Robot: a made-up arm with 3 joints. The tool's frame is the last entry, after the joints.
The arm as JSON. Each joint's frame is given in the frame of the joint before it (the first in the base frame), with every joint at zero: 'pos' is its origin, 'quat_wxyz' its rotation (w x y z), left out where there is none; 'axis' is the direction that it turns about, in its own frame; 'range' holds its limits. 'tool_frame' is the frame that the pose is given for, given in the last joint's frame.
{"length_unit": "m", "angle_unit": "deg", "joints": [
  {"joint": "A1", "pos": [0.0, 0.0, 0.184], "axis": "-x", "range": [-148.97, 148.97]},
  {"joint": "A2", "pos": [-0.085, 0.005, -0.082], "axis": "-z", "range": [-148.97, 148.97]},
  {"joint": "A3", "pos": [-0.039, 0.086, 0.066], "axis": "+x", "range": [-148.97, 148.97]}
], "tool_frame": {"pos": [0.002, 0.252, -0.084]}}
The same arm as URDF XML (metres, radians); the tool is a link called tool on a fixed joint. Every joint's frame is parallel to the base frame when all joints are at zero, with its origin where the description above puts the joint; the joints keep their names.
<robot name="arm">
  <joint name="A1" type="revolute">
    <parent link="base"/>
    <child link="link1"/>
    <origin xyz="0.0000 0.0000 0.1840"/>
    <axis xyz="-1 0 0"/>
    <limit lower="-2.6000" upper="2.6000"/>
  </joint>
  <joint name="A2" type="revolute">
    <parent link="link1"/>
    <child link="link2"/>
    <origin xyz="-0.0850 0.0050 -0.0820"/>
    <axis xyz="0 0 -1"/>
    <limit lower="-2.6000" upper="2.6000"/>
  </joint>
  <joint name="A3" type="revolute">
    <parent link="link2"/>
    <child link="link3"/>
    <origin xyz="-0.0390 0.0860 0.0660"/>
    <axis xyz="1 0 0"/>
    <limit lower="-2.6000" upper="2.6000"/>
  </joint>
  <joint name="tool_fixed" type="fixed">
    <parent link="link3"/>
    <child link="tool"/>
    <origin xyz="0.0020 0.2520 -0.0840"/>
  </joint>
  <link name="base"/>
  <link name="link1"/>
  <link name="link2"/>
  <link name="link3"/>
  <link name="tool"/>
</robot>

